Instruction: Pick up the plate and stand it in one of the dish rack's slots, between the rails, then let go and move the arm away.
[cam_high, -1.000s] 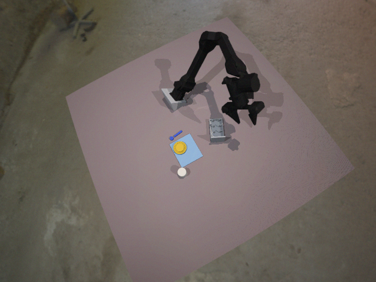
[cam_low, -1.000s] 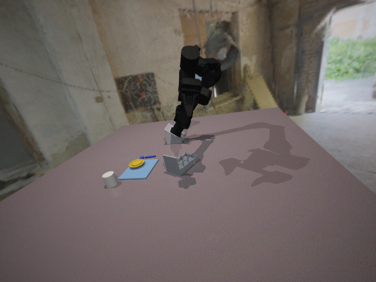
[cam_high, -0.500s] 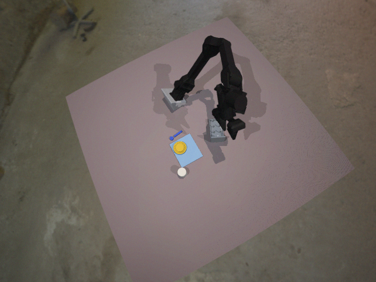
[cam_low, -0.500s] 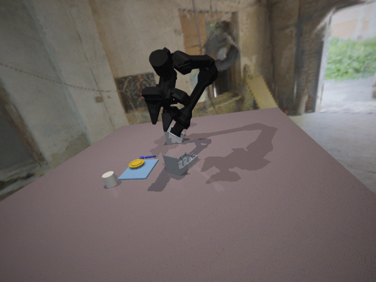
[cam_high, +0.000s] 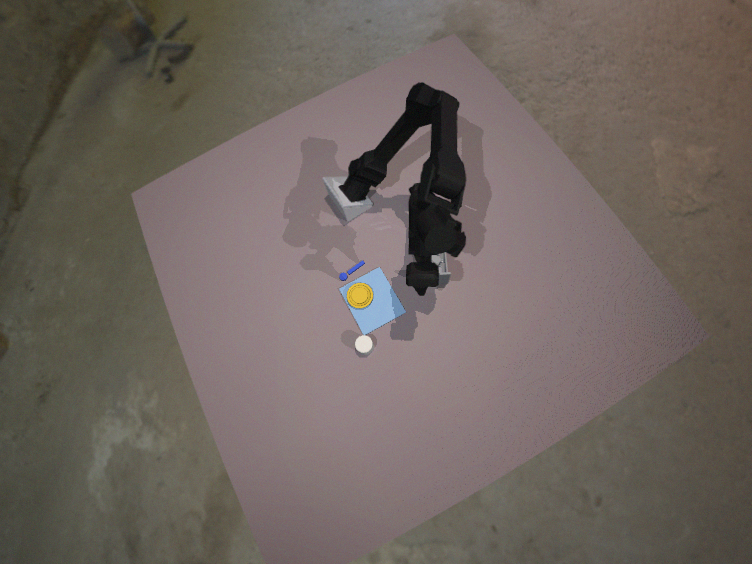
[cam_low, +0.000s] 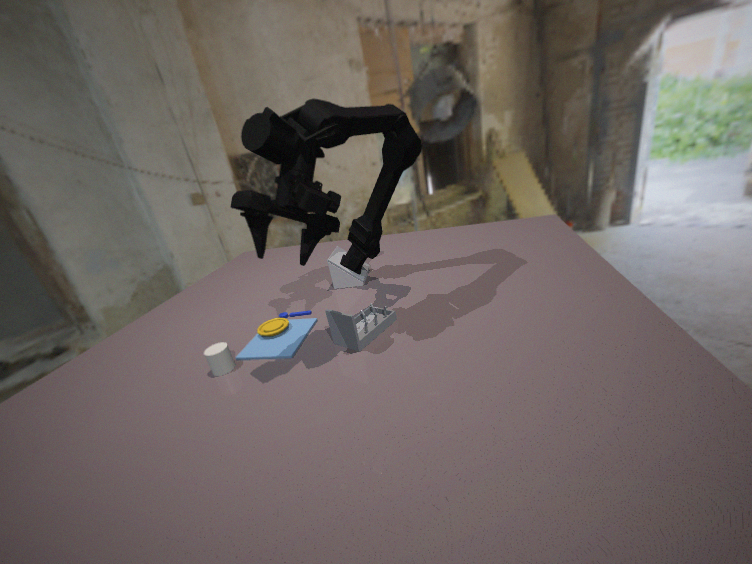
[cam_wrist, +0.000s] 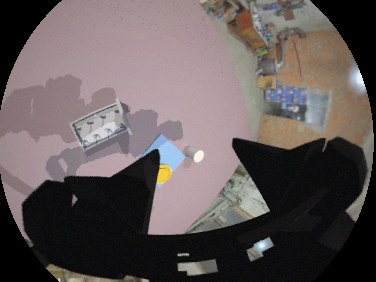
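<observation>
My gripper tip is now 190 mm above the yellow plate, 120 mm to the left of it and 120 mm past it. From my gripper tip the other things lie so: white cup 180 mm to the right, 180 mm below; then grey dish rack 180 mm below, 110 mm to the left, 70 mm behind; then light blue mat 200 mm below, 100 mm to the right, 90 mm behind.
</observation>
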